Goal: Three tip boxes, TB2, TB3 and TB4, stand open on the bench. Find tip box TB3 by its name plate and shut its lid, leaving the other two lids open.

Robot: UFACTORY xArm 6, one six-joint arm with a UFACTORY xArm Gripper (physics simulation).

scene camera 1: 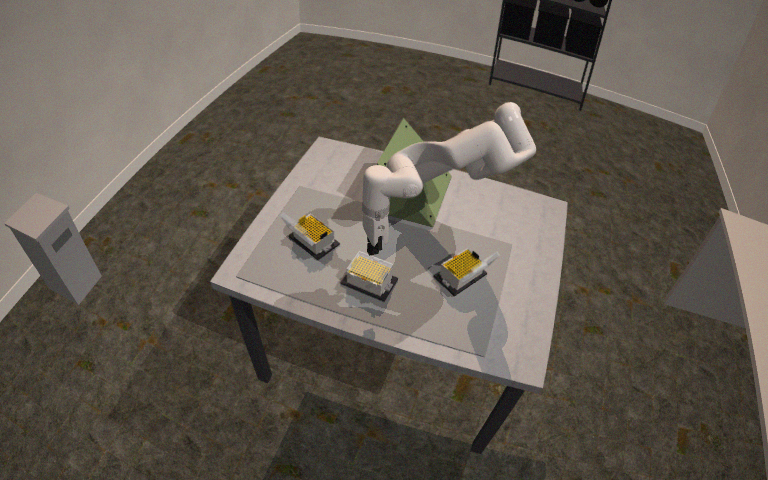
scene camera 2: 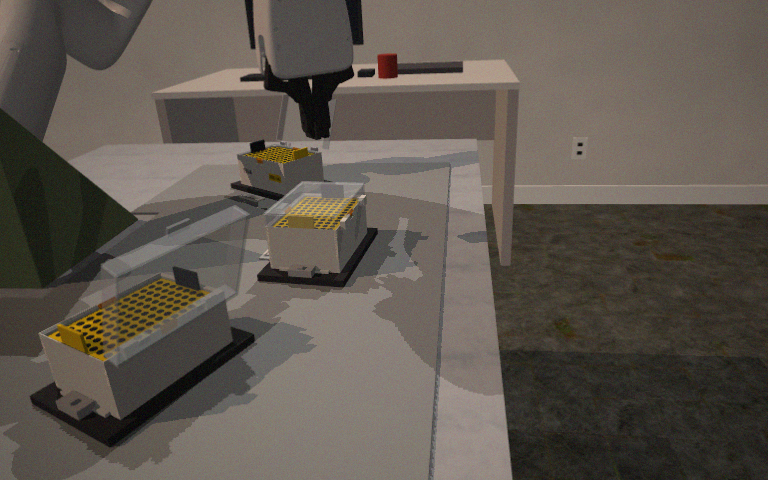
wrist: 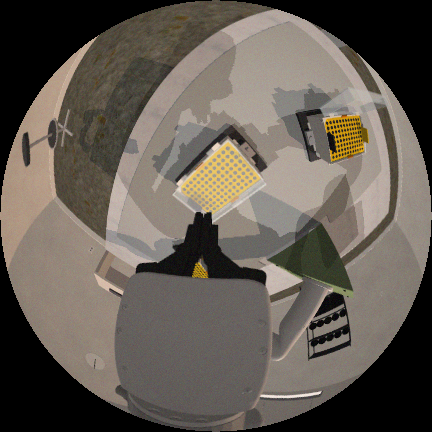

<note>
I see my gripper (scene camera 2: pixel 317 137) and a grey mat (scene camera 2: pixel 346 375).
My gripper is seen too in scene camera 1 (scene camera 1: pixel 372 253) and in the wrist view (wrist: pixel 204 221). The grey mat is seen too in the wrist view (wrist: pixel 257 86).
</note>
